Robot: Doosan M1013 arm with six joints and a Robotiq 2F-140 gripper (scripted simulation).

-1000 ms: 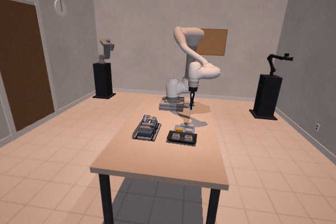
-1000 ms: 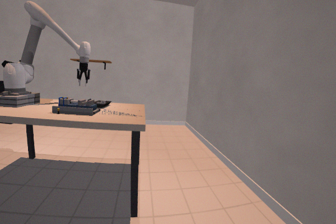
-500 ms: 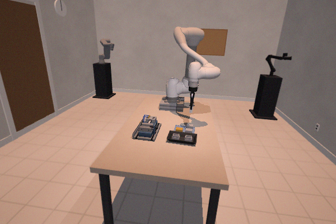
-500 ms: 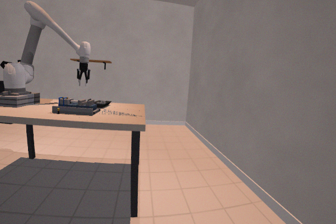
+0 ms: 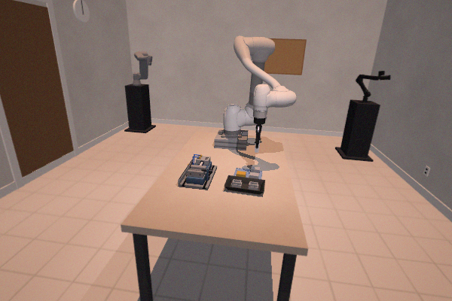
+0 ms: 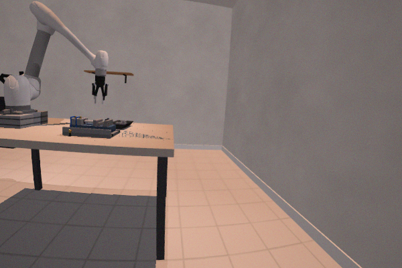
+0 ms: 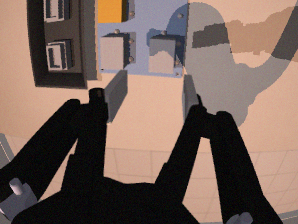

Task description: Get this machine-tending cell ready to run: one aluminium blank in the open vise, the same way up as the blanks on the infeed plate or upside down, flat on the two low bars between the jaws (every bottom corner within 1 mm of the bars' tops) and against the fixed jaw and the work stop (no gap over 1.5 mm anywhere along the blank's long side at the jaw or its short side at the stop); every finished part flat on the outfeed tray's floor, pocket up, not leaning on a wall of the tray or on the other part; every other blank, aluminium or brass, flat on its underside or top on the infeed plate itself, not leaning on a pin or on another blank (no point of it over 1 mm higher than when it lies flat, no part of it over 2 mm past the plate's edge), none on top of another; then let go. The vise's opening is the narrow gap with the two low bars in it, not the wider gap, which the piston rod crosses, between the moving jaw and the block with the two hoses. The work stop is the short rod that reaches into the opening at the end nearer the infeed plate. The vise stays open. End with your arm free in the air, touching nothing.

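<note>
My hand is 180 mm above the grey aluminium blank. The rest, counted from my hand: piston rod: 110 mm ahead, 370 mm to the right, 130 mm below; then vise plate: 40 mm ahead, 50 mm to the right, 200 mm below; then brass blank: 90 mm ahead, 90 mm to the right, 180 mm below.
</note>
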